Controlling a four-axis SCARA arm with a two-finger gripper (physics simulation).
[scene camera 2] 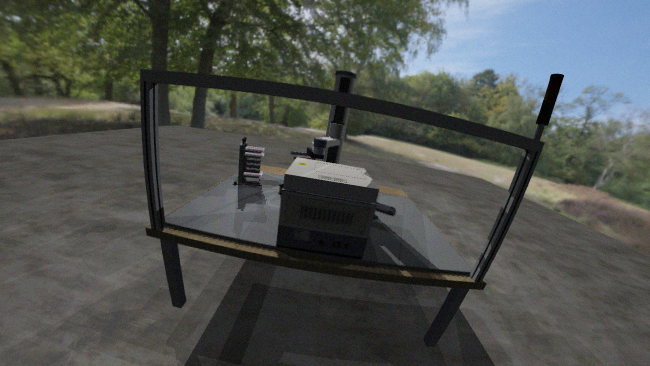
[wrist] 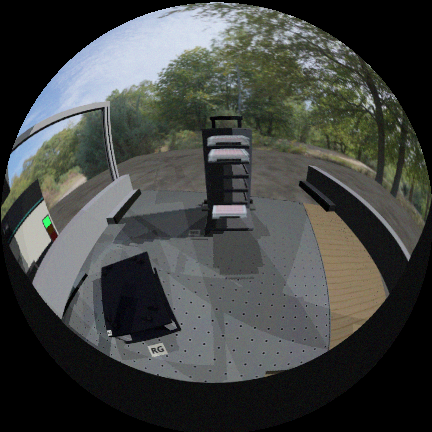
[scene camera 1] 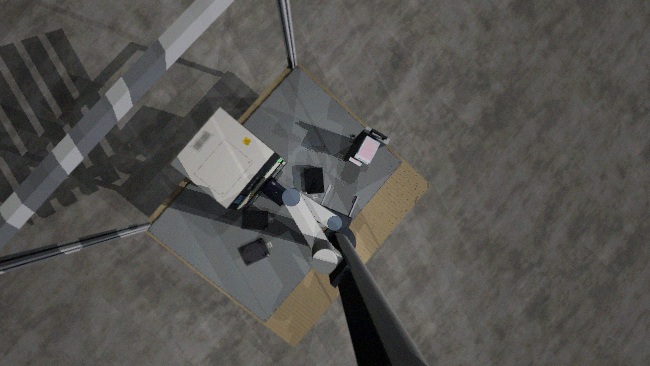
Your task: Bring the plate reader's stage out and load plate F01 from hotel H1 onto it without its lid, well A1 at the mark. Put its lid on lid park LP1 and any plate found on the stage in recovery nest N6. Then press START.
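Frame: origin at the arm's base, x ahead, y right, z down, level; centimetres.
Seen in the pictures: gripper, fingertip midpoint: (scene camera 2: 292, 155) (wrist: 220, 173) (scene camera 1: 343, 190).
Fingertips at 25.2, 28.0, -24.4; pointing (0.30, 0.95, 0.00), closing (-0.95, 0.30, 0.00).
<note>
Offsets run from my fingertips to a thing's top centre, as dx, dy, dz. "spot": to the spot under its first point.
My gripper (scene camera 1: 341, 200) (wrist: 220, 173) is open and empty; its wide-set fingers point toward hotel H1 (scene camera 1: 378, 134) (scene camera 2: 242, 165) (wrist: 213, 177), with a gap of table between. In the wrist view the hotel holds a top plate @[+4.8, +25.5, -1.7] (wrist: 228, 140), a second plate @[+4.8, +25.5, +1.9] (wrist: 228, 155) just below and a low plate @[+4.8, +25.5, +16.1] (wrist: 229, 211); which is F01 cannot be read. The plate reader @[+55.5, -27.2, -7.3] (scene camera 1: 225, 155) (scene camera 2: 327, 215) (wrist: 31, 242) shows a green light. A dark platform, seemingly its stage @[+29.3, -26.5, +9.0] (scene camera 1: 273, 191), juts from its front, partly hidden by the arm. LP1, N6 and START cannot be made out.
A black stand (scene camera 1: 313, 180) (wrist: 132, 295) by the RG label @[spot: +8.0, -13.9, +23.1] (wrist: 157, 349) is left of the gripper in the wrist view. Two more dark stands (scene camera 1: 255, 219) (scene camera 1: 254, 251) are on the table's other side. Frame posts @[+77.2, +42.5, -33.6] (scene camera 1: 287, 35) (scene camera 2: 152, 155) rise at table corners.
</note>
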